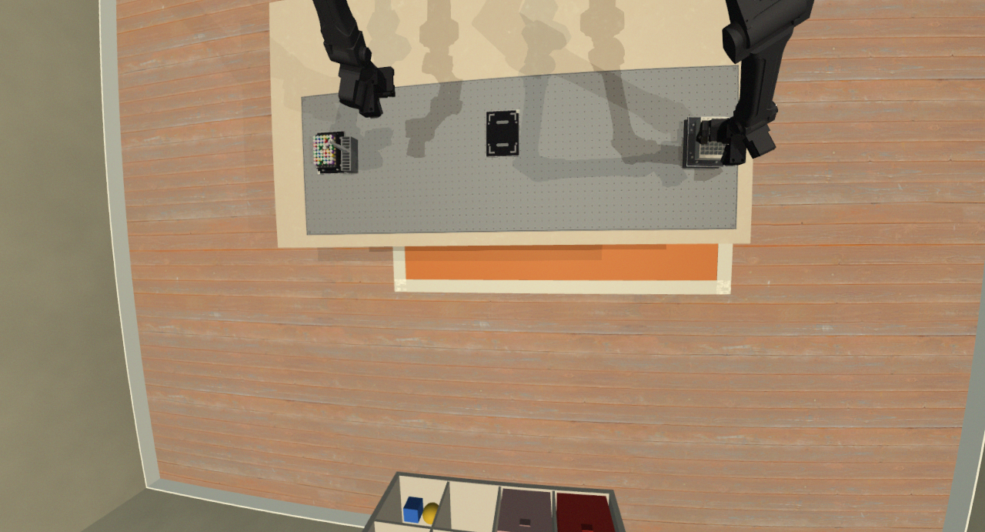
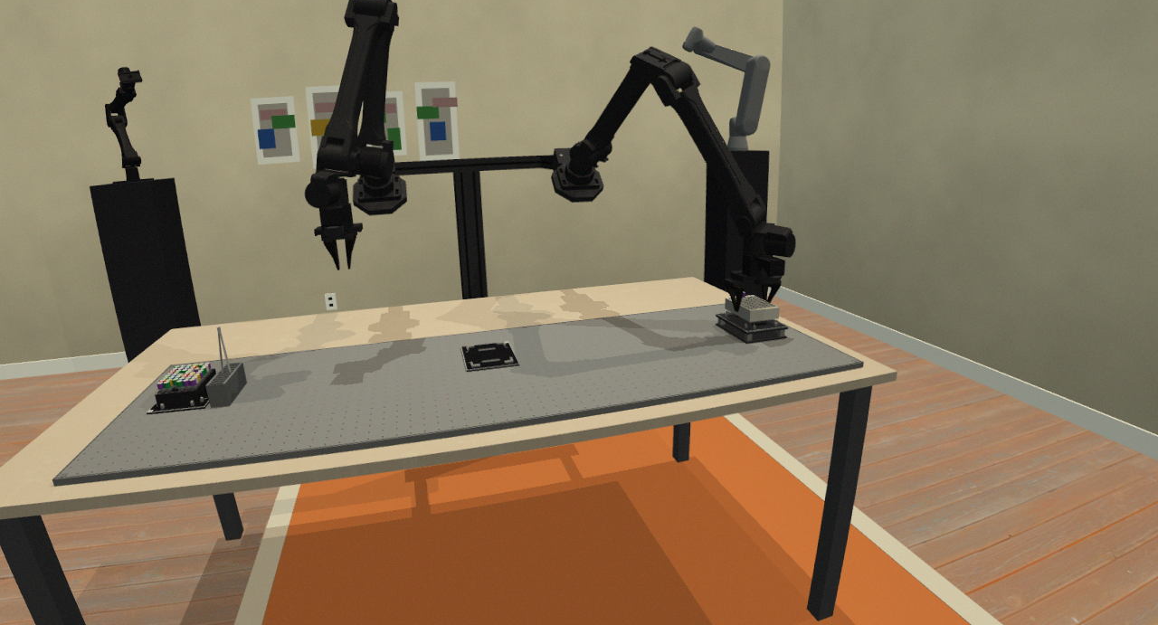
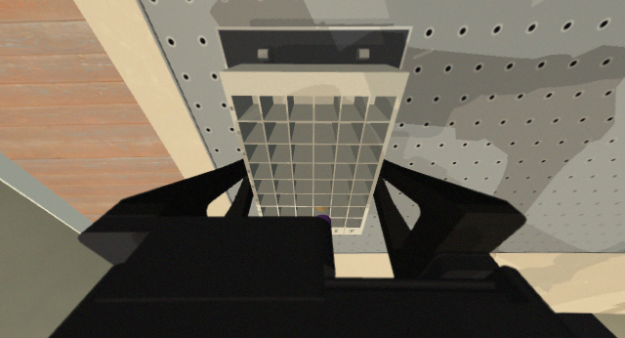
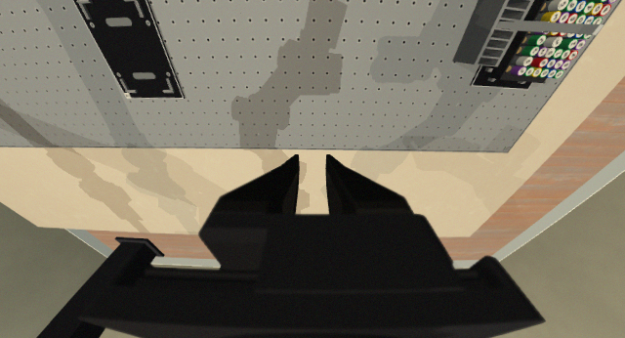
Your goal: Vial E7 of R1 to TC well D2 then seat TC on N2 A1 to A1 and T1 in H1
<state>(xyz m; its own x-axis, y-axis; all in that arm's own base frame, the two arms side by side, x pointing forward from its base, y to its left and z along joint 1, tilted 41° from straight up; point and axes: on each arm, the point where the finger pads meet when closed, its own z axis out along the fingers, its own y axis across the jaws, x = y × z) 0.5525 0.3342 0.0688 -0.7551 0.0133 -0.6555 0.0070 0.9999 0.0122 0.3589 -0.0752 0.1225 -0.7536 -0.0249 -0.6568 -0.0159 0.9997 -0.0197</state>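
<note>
The black raised nest N2 lies 40 mm below my left hand. The rest, counted from my left hand: grey holder H1: 20 mm ahead, 1260 mm to the right, 50 mm below; white tube carrier TC: right at my left hand.
</note>
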